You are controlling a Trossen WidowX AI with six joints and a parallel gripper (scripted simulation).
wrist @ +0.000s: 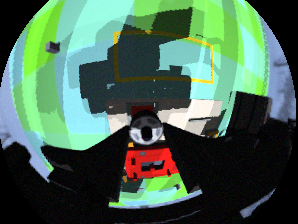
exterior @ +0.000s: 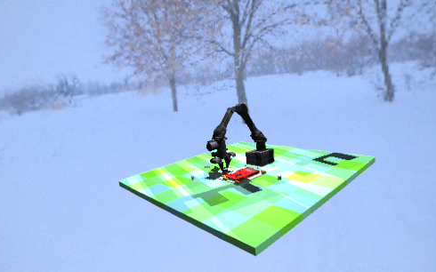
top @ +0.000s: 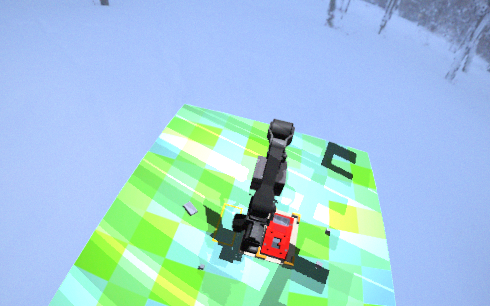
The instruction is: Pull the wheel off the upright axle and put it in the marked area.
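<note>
My gripper tip is now 1 cm above the dark axle stand. Round my gripper tip: small grey block: 1 cm behind, 28 cm to the right, 3 cm below; then wheel: right at my gripper tip.
</note>
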